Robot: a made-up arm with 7 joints. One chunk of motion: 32 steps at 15 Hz.
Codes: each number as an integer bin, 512 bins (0 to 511) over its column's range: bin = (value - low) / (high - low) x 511, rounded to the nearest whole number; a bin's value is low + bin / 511 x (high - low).
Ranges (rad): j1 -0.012..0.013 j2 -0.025..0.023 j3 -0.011..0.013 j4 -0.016..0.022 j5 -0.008..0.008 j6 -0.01..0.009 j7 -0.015..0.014
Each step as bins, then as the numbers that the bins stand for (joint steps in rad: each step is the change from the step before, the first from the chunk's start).
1 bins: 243 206 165 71 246 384 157
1 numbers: -0.00011 -0.00565 -0.00325 -0.01072 -0.00030 0.00428 -0.00609
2 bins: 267 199 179 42 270 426 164
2 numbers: 0.00106 -0.00631 -0.00259 -0.01288 0.00045 0.00584 -0.00569
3 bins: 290 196 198 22 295 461 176
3 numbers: 0.00219 -0.00659 -0.00170 -0.01436 0.00124 0.00714 -0.00501
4 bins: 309 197 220 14 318 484 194
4 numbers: 0.00312 -0.00650 -0.00067 -0.01496 0.00196 0.00800 -0.00399
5 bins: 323 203 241 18 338 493 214
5 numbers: 0.00380 -0.00593 0.00032 -0.01466 0.00258 0.00833 -0.00286
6 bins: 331 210 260 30 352 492 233
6 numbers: 0.00419 -0.00527 0.00121 -0.01377 0.00302 0.00829 -0.00178
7 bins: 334 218 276 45 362 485 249
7 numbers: 0.00434 -0.00452 0.00196 -0.01265 0.00333 0.00803 -0.00087
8 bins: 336 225 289 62 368 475 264
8 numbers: 0.00444 -0.00386 0.00257 -0.01139 0.00352 0.00766 -0.00002
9 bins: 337 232 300 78 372 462 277
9 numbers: 0.00449 -0.00321 0.00309 -0.01020 0.00365 0.00718 0.00072
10 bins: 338 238 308 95 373 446 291
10 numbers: 0.00454 -0.00264 0.00347 -0.00894 0.00368 0.00658 0.00151
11 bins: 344 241 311 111 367 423 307
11 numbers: 0.00483 -0.00236 0.00361 -0.00775 0.00349 0.00573 0.00242
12 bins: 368 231 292 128 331 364 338
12 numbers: 0.00600 -0.00330 0.00271 -0.00648 0.00236 0.00353 0.00418
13 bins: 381 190 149 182 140 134 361
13 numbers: 0.00664 -0.00715 -0.00400 -0.00247 -0.00362 -0.00502 0.00549
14 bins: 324 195 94 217 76 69 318
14 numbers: 0.00385 -0.00668 -0.00659 0.00014 -0.00562 -0.00743 0.00305
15 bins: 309 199 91 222 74 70 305
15 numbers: 0.00312 -0.00631 -0.00673 0.00051 -0.00568 -0.00740 0.00231
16 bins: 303 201 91 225 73 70 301
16 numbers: 0.00282 -0.00612 -0.00673 0.00073 -0.00571 -0.00740 0.00208
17 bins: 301 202 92 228 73 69 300
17 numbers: 0.00273 -0.00603 -0.00668 0.00095 -0.00571 -0.00743 0.00203
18 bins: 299 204 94 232 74 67 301
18 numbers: 0.00263 -0.00584 -0.00659 0.00125 -0.00568 -0.00751 0.00208
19 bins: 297 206 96 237 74 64 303
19 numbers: 0.00253 -0.00565 -0.00649 0.00162 -0.00568 -0.00762 0.00220
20 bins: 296 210 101 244 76 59 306
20 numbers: 0.00248 -0.00527 -0.00626 0.00214 -0.00562 -0.00781 0.00237
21 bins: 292 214 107 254 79 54 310
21 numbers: 0.00229 -0.00490 -0.00597 0.00289 -0.00553 -0.00799 0.00259
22 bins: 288 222 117 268 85 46 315
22 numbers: 0.00209 -0.00415 -0.00550 0.00393 -0.00534 -0.00829 0.00288
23 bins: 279 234 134 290 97 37 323
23 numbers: 0.00165 -0.00302 -0.00471 0.00557 -0.00496 -0.00862 0.00333
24 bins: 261 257 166 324 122 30 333
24 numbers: 0.00077 -0.00086 -0.00320 0.00809 -0.00418 -0.00888 0.00390
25 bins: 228 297 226 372 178 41 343
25 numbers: -0.00085 0.00290 -0.00039 0.01166 -0.00243 -0.00848 0.00447
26 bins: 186 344 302 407 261 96 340
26 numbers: -0.00290 0.00731 0.00318 0.01427 0.00017 -0.00643 0.00430
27 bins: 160 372 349 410 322 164 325
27 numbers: -0.00417 0.00994 0.00539 0.01449 0.00208 -0.00390 0.00344
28 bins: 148 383 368 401 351 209 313
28 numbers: -0.00476 0.01098 0.00628 0.01382 0.00299 -0.00223 0.00276
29 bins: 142 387 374 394 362 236 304
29 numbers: -0.00505 0.01135 0.00657 0.01330 0.00333 -0.00123 0.00225
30 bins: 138 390 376 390 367 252 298
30 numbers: -0.00525 0.01163 0.00666 0.01300 0.00349 -0.00063 0.00191
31 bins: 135 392 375 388 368 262 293
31 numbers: -0.00540 0.01182 0.00661 0.01285 0.00352 -0.00026 0.00163
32 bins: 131 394 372 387 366 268 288
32 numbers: -0.00559 0.01201 0.00647 0.01278 0.00346 -0.00004 0.00134
